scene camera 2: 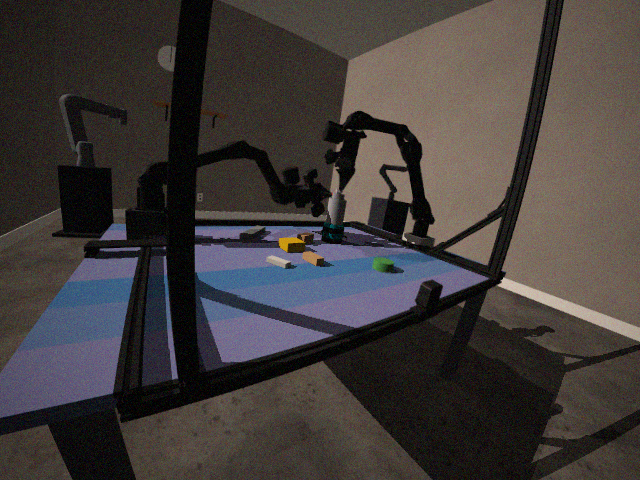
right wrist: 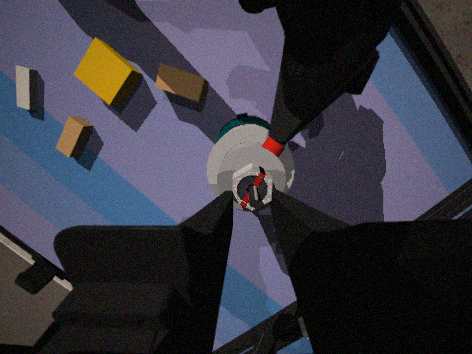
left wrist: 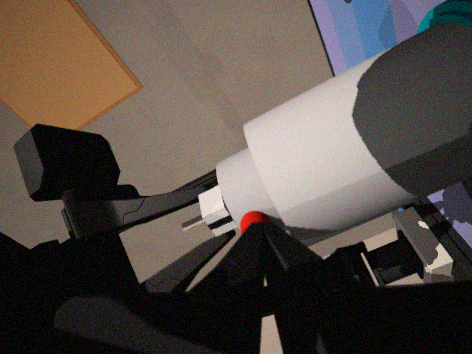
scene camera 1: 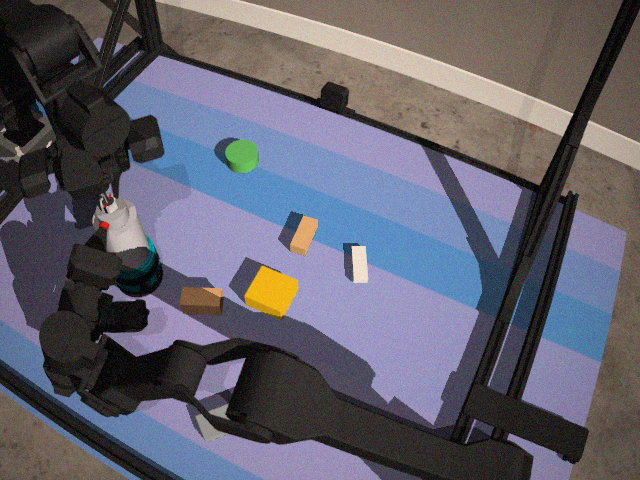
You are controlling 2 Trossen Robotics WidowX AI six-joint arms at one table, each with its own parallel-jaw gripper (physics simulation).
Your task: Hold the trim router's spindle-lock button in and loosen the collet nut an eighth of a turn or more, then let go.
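Frame: origin at the left arm's base, x ahead, y left, z up, level; millimetres.
Seen in the pictures: left gripper, fingertip midpoint: (scene camera 2: pixel 332 195) (right wrist: pixel 276 141) (left wrist: pixel 261 232) (scene camera 1: pixel 103 229); right gripper, fingertip midpoint: (scene camera 2: pixel 340 190) (right wrist: pixel 251 197) (left wrist: pixel 222 209) (scene camera 1: pixel 108 199); left arm's base, origin of the base link: (scene camera 2: pixel 150 208); right arm's base, origin of the base link: (scene camera 2: pixel 419 235) (left wrist: pixel 412 253) (scene camera 1: pixel 24 131).
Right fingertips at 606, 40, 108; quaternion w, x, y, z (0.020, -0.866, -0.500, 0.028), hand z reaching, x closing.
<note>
Pixels of each thing's top centre, then the offset from my right fingertips to it, as dx, dy, dz.
- trim router, middle of its top: (right wrist: pixel 253 202) (left wrist: pixel 183 226) (scene camera 1: pixel 104 193) (scene camera 2: pixel 339 184) -6, +3, +21
- red spindle-lock button, middle of its top: (left wrist: pixel 242 233) (right wrist: pixel 274 149) (scene camera 1: pixel 102 222) -16, +25, -13
- yellow block, middle of its top: (scene camera 1: pixel 271 288) (right wrist: pixel 102 72) (scene camera 2: pixel 292 240) -189, -112, -164
- brown block, middle of its top: (right wrist: pixel 179 82) (scene camera 1: pixel 200 296) (scene camera 2: pixel 305 234) -121, -30, -162
- orange block, middle of its top: (scene camera 1: pixel 304 232) (right wrist: pixel 69 137) (scene camera 2: pixel 313 254) -155, -223, -172
- white block, middle of its top: (scene camera 1: pixel 359 262) (right wrist: pixel 22 88) (scene camera 2: pixel 278 259) -253, -242, -180
- green disc, middle of its top: (scene camera 1: pixel 241 151) (scene camera 2: pixel 384 260) +38, -276, -167
- grey piece, middle of its top: (scene camera 1: pixel 253 407) (scene camera 2: pixel 253 230) -293, +38, -174
The trim router (scene camera 1: pixel 126 232) (scene camera 2: pixel 337 206) (left wrist: pixel 310 160) (right wrist: pixel 225 155) stands upright, white above a teal base. Its pale hex collet nut (scene camera 1: pixel 109 204) (left wrist: pixel 211 204) (right wrist: pixel 237 178) is on top, with red marks showing inside its outline in the right wrist view. My right gripper (scene camera 2: pixel 341 188) (right wrist: pixel 251 197) comes from above and is shut on the nut, one finger on each side. My left gripper (scene camera 1: pixel 101 230) (left wrist: pixel 261 232) (right wrist: pixel 276 141) is shut and empty, its joined tips against the red spindle-lock button (scene camera 1: pixel 103 225) (left wrist: pixel 252 219) (right wrist: pixel 273 146). The tips partly hide the button; its depth cannot be told.
A yellow block (scene camera 1: pixel 272 290) (scene camera 2: pixel 291 244) (right wrist: pixel 106 71), a brown block (scene camera 1: pixel 201 301) (right wrist: pixel 181 82), an orange block (scene camera 1: pixel 303 235) (right wrist: pixel 74 136) and a white block (scene camera 1: pixel 359 264) (right wrist: pixel 23 87) lie beside the router. A green disc (scene camera 1: pixel 241 155) (scene camera 2: pixel 383 264) lies farther off. A grey piece (scene camera 1: pixel 209 423) lies under my left arm.
</note>
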